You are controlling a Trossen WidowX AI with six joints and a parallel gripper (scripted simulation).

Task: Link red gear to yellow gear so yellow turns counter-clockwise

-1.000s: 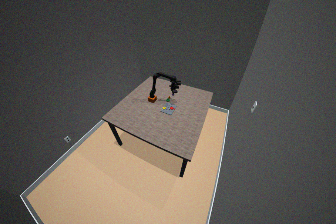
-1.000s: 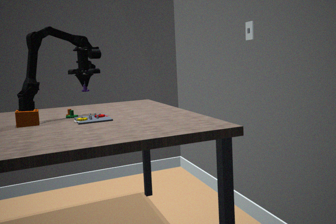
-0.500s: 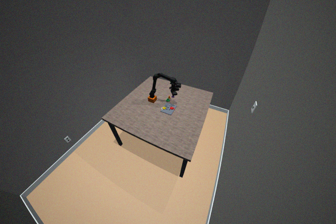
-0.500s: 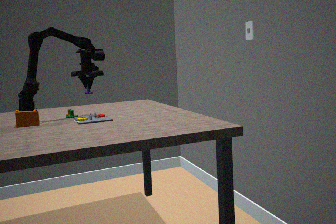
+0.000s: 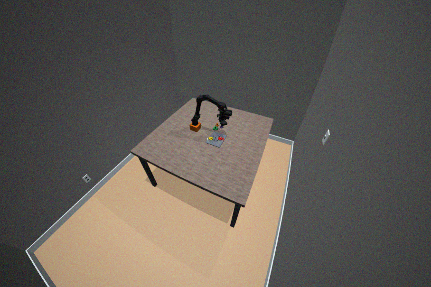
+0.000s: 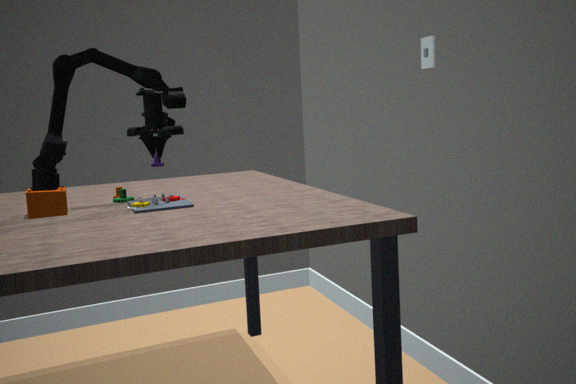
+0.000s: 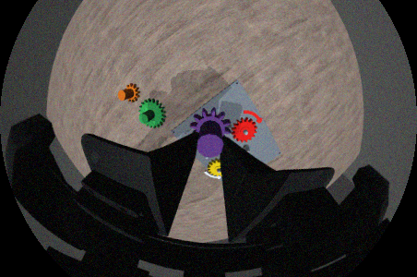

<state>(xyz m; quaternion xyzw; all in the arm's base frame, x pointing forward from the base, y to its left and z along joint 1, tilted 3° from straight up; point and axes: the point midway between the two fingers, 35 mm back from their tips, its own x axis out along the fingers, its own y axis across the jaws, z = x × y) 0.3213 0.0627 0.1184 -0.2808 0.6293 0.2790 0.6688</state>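
My gripper tip is now 3 cm short of the red gear, 8 cm to the left of it and 12 cm above it. From my gripper tip the other things lie so: green gear (11 cm behind, 6 cm to the left, 12 cm below); purple gear (1 cm below); yellow gear (6 cm behind, 13 cm to the right, 12 cm below).
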